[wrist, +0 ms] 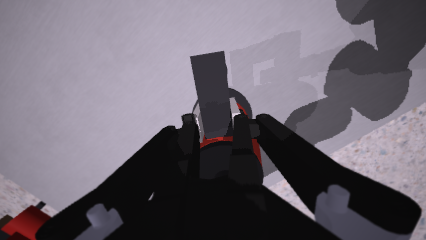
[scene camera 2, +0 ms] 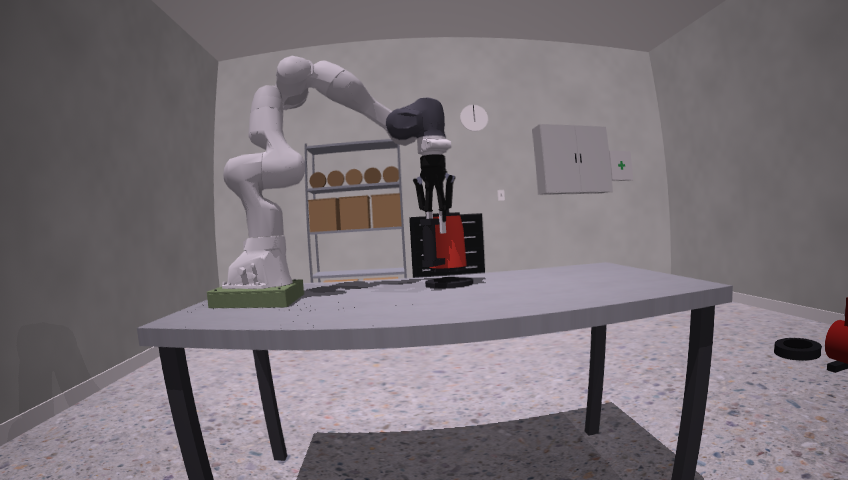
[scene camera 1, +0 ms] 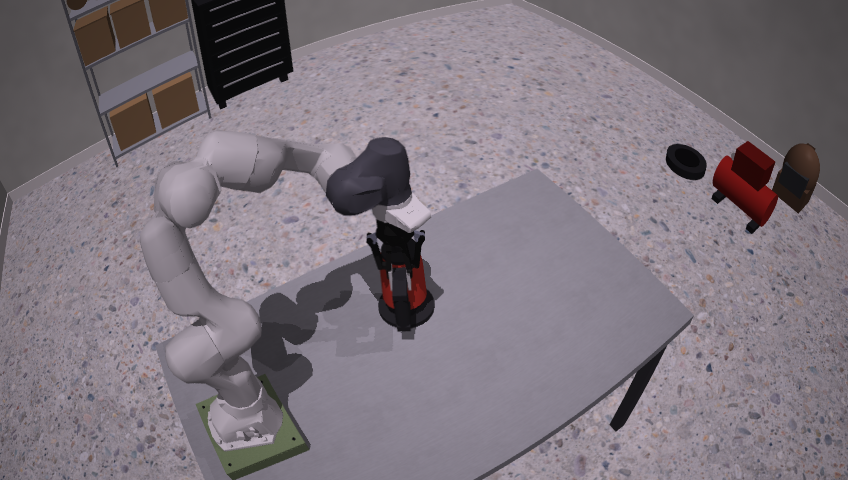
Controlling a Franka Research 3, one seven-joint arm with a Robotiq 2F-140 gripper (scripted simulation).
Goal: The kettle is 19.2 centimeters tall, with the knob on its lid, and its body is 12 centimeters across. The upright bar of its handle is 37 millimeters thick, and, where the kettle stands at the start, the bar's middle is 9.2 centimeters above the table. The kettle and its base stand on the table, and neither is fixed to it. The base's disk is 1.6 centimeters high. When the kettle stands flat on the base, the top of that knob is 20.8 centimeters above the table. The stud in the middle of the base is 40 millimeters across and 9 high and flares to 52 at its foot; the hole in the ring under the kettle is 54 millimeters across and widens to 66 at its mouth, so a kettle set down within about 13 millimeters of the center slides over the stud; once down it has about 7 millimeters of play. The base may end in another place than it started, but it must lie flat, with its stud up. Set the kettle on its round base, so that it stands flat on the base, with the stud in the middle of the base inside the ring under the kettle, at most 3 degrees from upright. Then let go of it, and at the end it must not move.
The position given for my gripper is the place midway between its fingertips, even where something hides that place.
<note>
In view: my gripper [scene camera 2: 436,233] and a black round base [scene camera 1: 421,315].
My gripper shows as well in the wrist view [wrist: 217,109] and in scene camera 1 [scene camera 1: 401,286].
</note>
